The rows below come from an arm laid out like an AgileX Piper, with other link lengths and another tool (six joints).
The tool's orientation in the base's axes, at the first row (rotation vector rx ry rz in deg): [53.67, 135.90, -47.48]
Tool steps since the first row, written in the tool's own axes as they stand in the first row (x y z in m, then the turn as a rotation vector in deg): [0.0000, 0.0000, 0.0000, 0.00, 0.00, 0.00]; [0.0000, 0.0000, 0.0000, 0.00, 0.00, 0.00]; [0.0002, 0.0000, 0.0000, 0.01, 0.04, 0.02]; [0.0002, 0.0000, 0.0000, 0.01, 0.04, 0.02]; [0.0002, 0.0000, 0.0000, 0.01, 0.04, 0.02]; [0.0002, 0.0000, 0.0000, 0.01, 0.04, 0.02]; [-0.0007, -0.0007, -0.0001, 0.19, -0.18, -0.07]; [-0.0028, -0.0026, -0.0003, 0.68, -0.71, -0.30]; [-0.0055, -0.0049, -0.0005, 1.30, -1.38, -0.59]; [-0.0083, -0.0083, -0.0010, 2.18, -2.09, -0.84]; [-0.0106, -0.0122, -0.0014, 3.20, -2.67, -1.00]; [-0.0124, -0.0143, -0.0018, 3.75, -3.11, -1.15]
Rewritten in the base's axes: [0.0000, 0.0000, 0.0000, 0.00, 0.00, 0.00]; [0.0000, 0.0000, 0.0000, 0.00, 0.00, 0.00]; [-0.0001, 0.0001, -0.0001, 0.03, 0.01, -0.03]; [-0.0001, 0.0001, -0.0001, 0.03, 0.01, -0.03]; [-0.0001, 0.0001, -0.0001, 0.03, 0.01, -0.03]; [-0.0001, 0.0001, -0.0001, 0.03, 0.01, -0.03]; [-0.0001, -0.0007, 0.0007, -0.27, 0.03, 0.00]; [-0.0001, -0.0026, 0.0028, -1.02, 0.09, 0.07]; [0.0000, -0.0050, 0.0054, -1.97, 0.17, 0.15]; [-0.0007, -0.0079, 0.0087, -3.12, 0.32, 0.06]; [-0.0020, -0.0110, 0.0118, -4.25, 0.54, -0.23]; [-0.0024, -0.0128, 0.0139, -4.96, 0.63, -0.29]
